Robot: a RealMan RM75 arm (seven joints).
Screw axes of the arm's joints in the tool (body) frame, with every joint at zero. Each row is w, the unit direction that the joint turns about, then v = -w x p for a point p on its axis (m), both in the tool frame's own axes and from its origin. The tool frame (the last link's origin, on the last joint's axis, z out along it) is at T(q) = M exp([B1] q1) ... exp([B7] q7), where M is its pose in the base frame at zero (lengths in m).
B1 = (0, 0, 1, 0, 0, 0)
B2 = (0, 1, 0, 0.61, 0, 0)
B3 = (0, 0, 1, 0, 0, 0)
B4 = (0, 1, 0, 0.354, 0, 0)
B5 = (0, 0, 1, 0, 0, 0)
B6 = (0, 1, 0, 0.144, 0, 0)
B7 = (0, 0, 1, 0, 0, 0)
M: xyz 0 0 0.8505 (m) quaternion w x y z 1 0 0 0
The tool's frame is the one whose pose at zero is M.
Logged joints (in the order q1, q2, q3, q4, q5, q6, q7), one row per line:
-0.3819, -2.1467, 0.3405, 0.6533, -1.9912, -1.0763, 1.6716
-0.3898, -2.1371, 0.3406, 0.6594, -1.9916, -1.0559, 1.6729
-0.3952, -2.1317, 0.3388, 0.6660, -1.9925, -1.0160, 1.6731
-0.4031, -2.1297, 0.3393, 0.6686, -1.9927, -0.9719, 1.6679
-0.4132, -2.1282, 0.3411, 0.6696, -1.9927, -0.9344, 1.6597
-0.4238, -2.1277, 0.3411, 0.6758, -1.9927, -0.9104, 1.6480
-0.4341, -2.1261, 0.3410, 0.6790, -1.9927, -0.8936, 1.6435
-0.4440, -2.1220, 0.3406, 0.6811, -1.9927, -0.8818, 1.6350
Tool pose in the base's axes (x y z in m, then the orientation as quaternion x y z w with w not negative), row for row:
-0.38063, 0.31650, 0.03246, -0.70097, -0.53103, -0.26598, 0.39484
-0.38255, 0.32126, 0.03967, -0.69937, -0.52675, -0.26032, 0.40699
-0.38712, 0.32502, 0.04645, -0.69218, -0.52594, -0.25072, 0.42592
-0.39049, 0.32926, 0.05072, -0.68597, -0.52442, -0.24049, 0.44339
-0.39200, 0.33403, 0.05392, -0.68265, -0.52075, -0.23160, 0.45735
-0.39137, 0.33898, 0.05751, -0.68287, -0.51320, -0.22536, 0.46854
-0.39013, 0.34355, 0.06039, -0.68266, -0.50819, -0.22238, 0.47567
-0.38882, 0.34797, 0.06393, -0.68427, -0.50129, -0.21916, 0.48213
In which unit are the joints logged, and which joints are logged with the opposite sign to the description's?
The joints are logged in radians. Opposite sign: q5, q6, q7.
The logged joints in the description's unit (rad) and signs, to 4 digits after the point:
-0.3819, -2.1467, 0.3405, 0.6533, 1.9912, 1.0763, -1.6716
-0.3898, -2.1371, 0.3406, 0.6594, 1.9916, 1.0559, -1.6729
-0.3952, -2.1317, 0.3388, 0.6660, 1.9925, 1.0160, -1.6731
-0.4031, -2.1297, 0.3393, 0.6686, 1.9927, 0.9719, -1.6679
-0.4132, -2.1282, 0.3411, 0.6696, 1.9927, 0.9344, -1.6597
-0.4238, -2.1277, 0.3411, 0.6758, 1.9927, 0.9104, -1.6480
-0.4341, -2.1261, 0.3410, 0.6790, 1.9927, 0.8936, -1.6435
-0.4440, -2.1220, 0.3406, 0.6811, 1.9927, 0.8818, -1.6350

